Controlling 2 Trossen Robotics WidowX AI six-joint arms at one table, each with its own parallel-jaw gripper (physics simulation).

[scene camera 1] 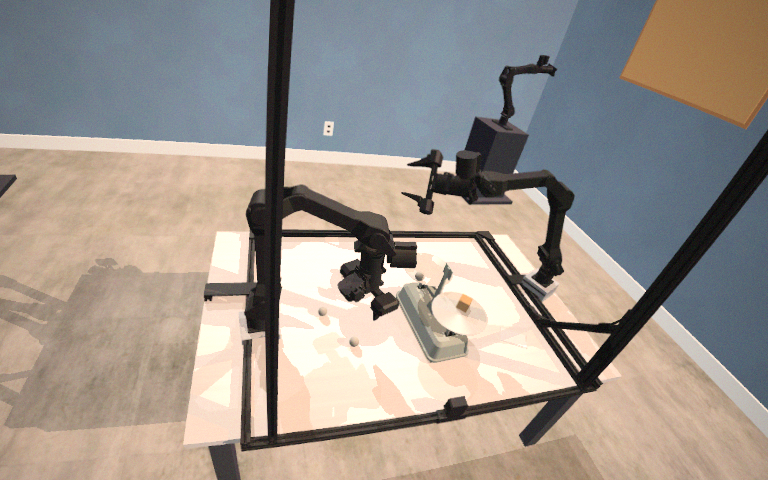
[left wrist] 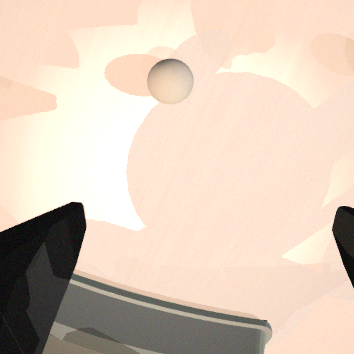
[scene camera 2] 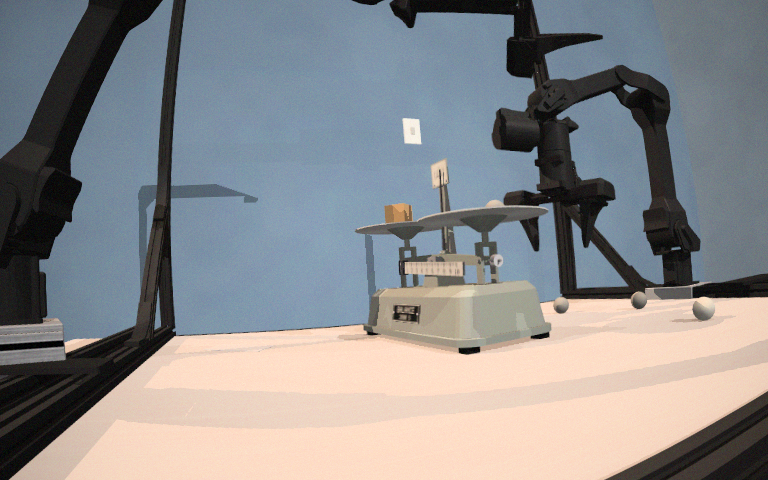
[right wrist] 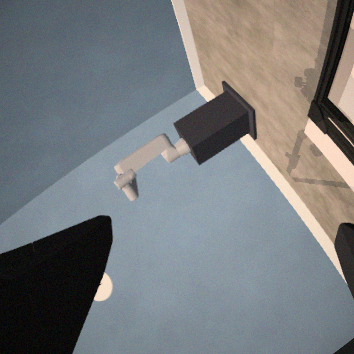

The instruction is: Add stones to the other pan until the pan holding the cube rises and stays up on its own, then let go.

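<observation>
The balance stands on the table. The orange cube lies on one pan. A grey stone lies on the other pan, which appears higher than the cube's pan in scene camera 2. Loose stones lie on the table. My left gripper is open and empty above the table, beside the balance. My right gripper is open and empty, high up.
A black frame surrounds the table's working area, with a tall upright in front of the left arm in scene camera 1. A dark pedestal with another arm stands beyond the table.
</observation>
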